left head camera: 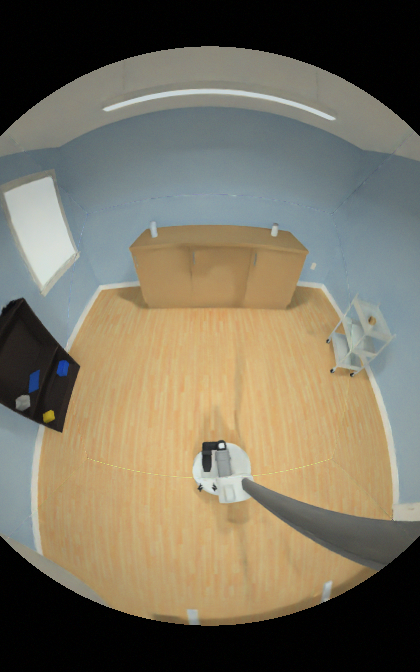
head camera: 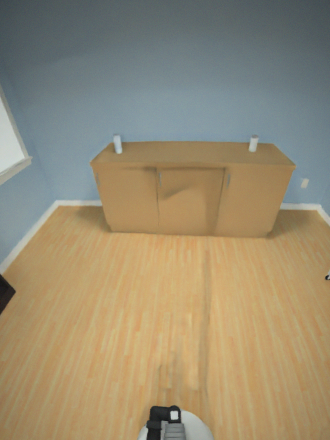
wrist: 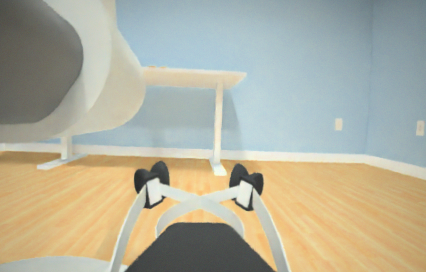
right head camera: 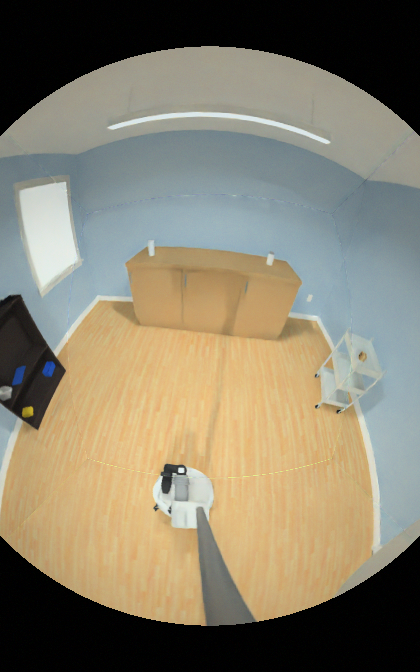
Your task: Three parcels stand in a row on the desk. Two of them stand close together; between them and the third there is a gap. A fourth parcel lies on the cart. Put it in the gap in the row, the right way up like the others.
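Frame: origin at the robot's base, x ahead, y left, z up, level; millimetres.
Where they show: gripper, fingertip midpoint: [wrist: 199,177].
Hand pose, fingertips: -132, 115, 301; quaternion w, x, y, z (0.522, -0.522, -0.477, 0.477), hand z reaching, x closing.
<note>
After its pixels a point has its place, as x, y, z.
The fourth parcel [left head camera: 372,320] [right head camera: 362,356], small and brown, lies on the top board of the white wheeled cart [left head camera: 365,306] [right head camera: 357,343] at the right in both side head views. Which way up it is cannot be made out. The white desk [wrist: 195,78] {-1812, 223, 667} stands by the wall in the wrist view. Small brown parcels [wrist: 152,66] {-1843, -103, 744} show low at its far edge, partly hidden by the robot's body; the gap does not show clearly. My gripper [wrist: 199,177] {-132, 115, 301} [left head camera: 207,487] [right head camera: 163,509] is open and empty, close to the base, far from cart and desk.
A wooden cabinet [head camera: 190,200] {1706, -223, 483} [left head camera: 220,277] [right head camera: 210,300] stands at the far wall with two white containers [head camera: 117,144] {1986, 455, 969} [head camera: 253,144] {1913, -825, 953} on top. A dark shelf unit [left head camera: 70,375] [right head camera: 56,377] with blue, yellow and grey things stands at the left. Wooden floor lies between.
</note>
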